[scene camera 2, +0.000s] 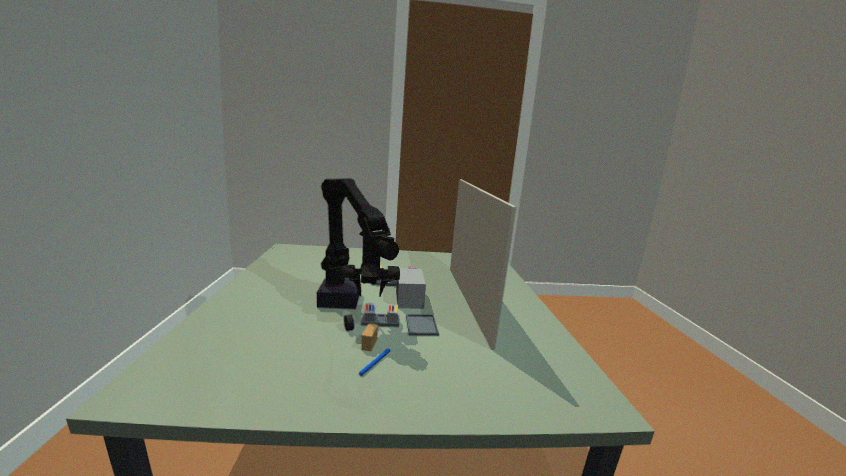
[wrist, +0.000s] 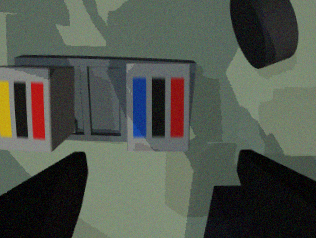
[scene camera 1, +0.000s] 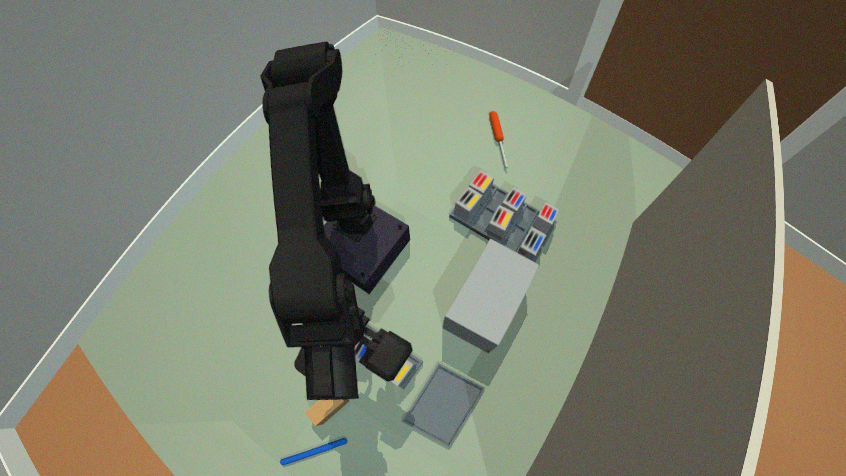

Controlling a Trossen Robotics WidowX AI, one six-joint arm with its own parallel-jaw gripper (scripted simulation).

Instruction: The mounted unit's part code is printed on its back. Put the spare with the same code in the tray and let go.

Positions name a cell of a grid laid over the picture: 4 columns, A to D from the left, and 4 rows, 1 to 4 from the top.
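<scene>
My gripper (scene camera 1: B3) is open and holding nothing, and that same view has a grey tray (scene camera 1: C4), a grey mounted unit (scene camera 1: C3) and a tall panel (scene camera 1: D4) in it. As for scene camera 2, there's my gripper again (scene camera 2: B3), along with the grey mounted unit (scene camera 2: B3) and the tall panel (scene camera 2: C2). And the wrist view has my gripper (wrist: C3) too.
</scene>
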